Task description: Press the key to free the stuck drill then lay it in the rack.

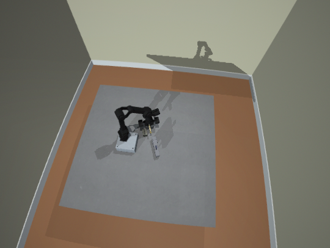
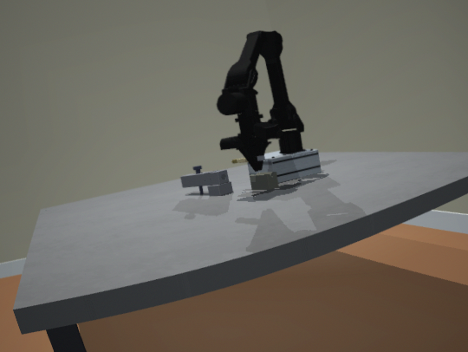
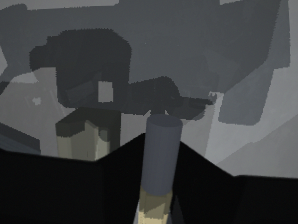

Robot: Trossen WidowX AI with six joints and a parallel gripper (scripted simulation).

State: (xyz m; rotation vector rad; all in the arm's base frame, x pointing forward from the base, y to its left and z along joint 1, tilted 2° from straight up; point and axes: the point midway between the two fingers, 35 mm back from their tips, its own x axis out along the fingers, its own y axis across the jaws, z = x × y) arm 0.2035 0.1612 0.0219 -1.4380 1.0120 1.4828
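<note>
The rack is 5 cm to the right of my gripper tip, 4 cm below it and 4 cm behind it. From my gripper tip the other things lie so: drill: 4 cm to the right, 3 cm above, 1 cm ahead; dark blue key: 21 cm to the right, 10 cm ahead, 1 cm below.
</note>
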